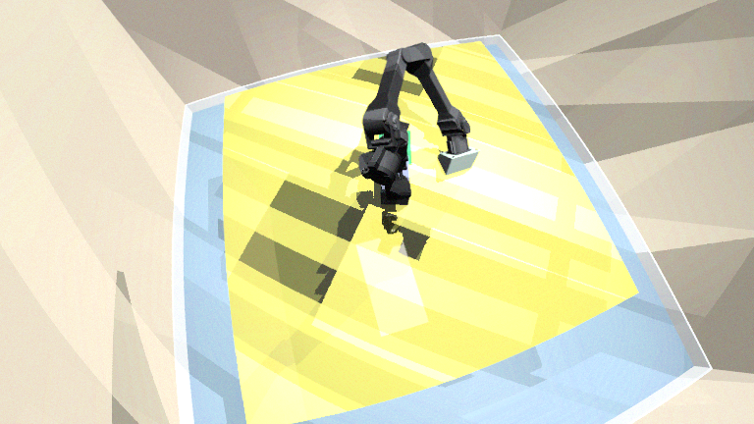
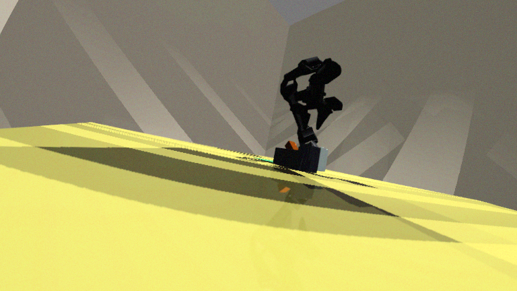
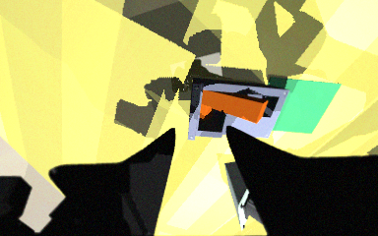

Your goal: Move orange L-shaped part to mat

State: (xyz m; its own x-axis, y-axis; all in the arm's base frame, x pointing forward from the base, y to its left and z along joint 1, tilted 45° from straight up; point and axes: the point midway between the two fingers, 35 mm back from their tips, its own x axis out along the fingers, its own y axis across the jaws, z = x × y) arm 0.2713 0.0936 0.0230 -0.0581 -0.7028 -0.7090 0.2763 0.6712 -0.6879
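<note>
Right now my gripper tip is 2 cm past the orange L-shaped part, 3 cm to the left of it and 10 cm above it. Round my gripper tip: green mat (9 cm behind, 20 cm to the right, 16 cm below).
</note>
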